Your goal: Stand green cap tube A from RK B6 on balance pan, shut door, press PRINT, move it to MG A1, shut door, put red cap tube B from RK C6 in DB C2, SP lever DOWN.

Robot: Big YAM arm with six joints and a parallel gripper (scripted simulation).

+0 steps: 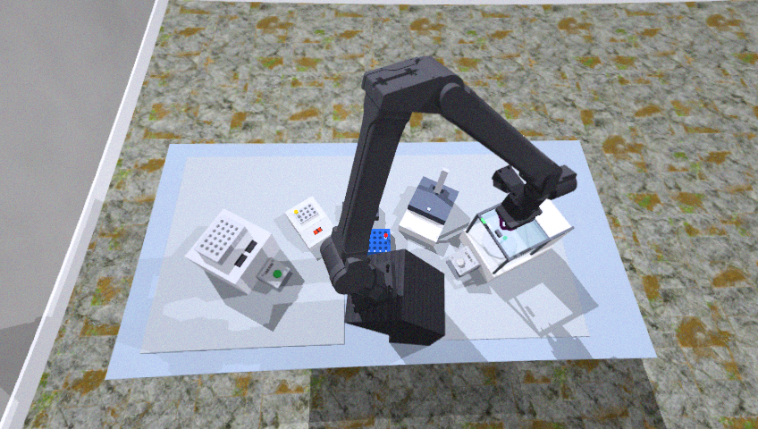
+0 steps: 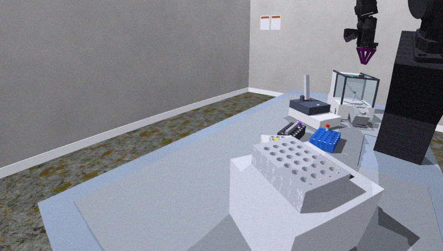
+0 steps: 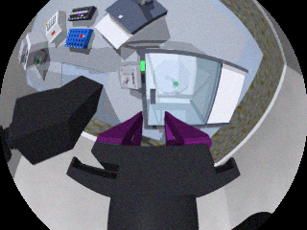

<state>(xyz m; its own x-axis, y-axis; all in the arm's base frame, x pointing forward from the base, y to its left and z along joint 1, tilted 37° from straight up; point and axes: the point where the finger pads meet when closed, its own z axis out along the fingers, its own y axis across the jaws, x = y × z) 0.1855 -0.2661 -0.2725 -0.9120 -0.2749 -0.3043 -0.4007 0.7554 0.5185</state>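
My hand is 1 cm short of the balance door, 2 cm to the left of it and 7 cm above it. The rest, counted from my hand: white print key 4 cm behind, 8 cm to the left, 21 cm below; then SP lever 23 cm ahead, 13 cm to the left, 14 cm below; then round pan 2 cm ahead, 5 cm to the right, 20 cm below.
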